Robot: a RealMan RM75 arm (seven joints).
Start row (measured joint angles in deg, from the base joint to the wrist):
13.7, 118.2, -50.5, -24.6, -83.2, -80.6, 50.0
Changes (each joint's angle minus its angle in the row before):
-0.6, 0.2, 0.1, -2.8, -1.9, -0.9, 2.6
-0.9, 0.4, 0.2, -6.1, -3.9, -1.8, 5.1
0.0, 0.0, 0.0, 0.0, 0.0, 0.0, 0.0
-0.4, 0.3, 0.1, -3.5, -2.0, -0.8, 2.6
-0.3, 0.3, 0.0, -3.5, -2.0, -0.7, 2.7
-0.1, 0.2, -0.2, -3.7, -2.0, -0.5, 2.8
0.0, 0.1, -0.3, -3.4, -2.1, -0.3, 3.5
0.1, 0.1, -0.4, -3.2, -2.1, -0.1, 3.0
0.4, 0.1, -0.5, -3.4, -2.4, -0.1, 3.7
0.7, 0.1, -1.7, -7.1, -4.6, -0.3, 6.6
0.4, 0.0, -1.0, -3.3, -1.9, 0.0, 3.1
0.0, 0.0, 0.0, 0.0, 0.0, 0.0, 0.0
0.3, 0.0, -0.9, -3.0, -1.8, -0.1, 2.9
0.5, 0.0, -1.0, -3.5, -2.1, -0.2, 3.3
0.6, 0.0, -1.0, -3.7, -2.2, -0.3, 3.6
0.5, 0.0, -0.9, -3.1, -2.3, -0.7, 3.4
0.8, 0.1, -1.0, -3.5, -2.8, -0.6, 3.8
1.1, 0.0, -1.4, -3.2, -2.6, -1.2, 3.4
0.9, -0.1, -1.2, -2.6, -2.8, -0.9, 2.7
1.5, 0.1, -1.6, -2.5, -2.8, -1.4, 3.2
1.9, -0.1, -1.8, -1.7, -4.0, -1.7, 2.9
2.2, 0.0, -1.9, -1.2, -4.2, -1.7, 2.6
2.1, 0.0, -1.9, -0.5, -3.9, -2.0, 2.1
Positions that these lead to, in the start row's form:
13.1, 118.4, -50.4, -27.4, -85.1, -81.5, 52.6
12.2, 118.8, -50.2, -33.5, -89.0, -83.3, 57.7
12.2, 118.8, -50.2, -33.5, -89.0, -83.3, 57.7
11.8, 119.1, -50.1, -37.0, -91.0, -84.1, 60.3
11.5, 119.4, -50.1, -40.5, -93.0, -84.8, 63.0
11.4, 119.6, -50.3, -44.2, -95.0, -85.3, 65.8
11.4, 119.7, -50.6, -47.6, -97.1, -85.6, 69.3
11.5, 119.8, -51.0, -50.8, -99.2, -85.7, 72.3
11.9, 119.9, -51.5, -54.2, -101.6, -85.8, 76.0
12.6, 120.0, -53.2, -61.3, -106.2, -86.1, 82.6
13.0, 120.0, -54.2, -64.6, -108.1, -86.1, 85.7
13.0, 120.0, -54.2, -64.6, -108.1, -86.1, 85.7
13.3, 120.0, -55.1, -67.6, -109.9, -86.2, 88.6
13.8, 120.0, -56.1, -71.1, -112.0, -86.4, 91.9
14.4, 120.0, -57.1, -74.8, -114.2, -86.7, 95.5
14.9, 120.0, -58.0, -77.9, -116.5, -87.4, 98.9
15.7, 120.1, -59.0, -81.4, -119.3, -88.0, 102.7
16.8, 120.1, -60.4, -84.6, -121.9, -89.2, 106.1
17.7, 120.0, -61.6, -87.2, -124.7, -90.1, 108.8
19.2, 120.1, -63.2, -89.7, -127.5, -91.5, 112.0
21.1, 120.0, -65.0, -91.4, -131.5, -93.2, 114.9
23.3, 120.0, -66.9, -92.6, -135.7, -94.9, 117.5
25.4, 120.0, -68.8, -93.1, -139.6, -96.9, 119.6

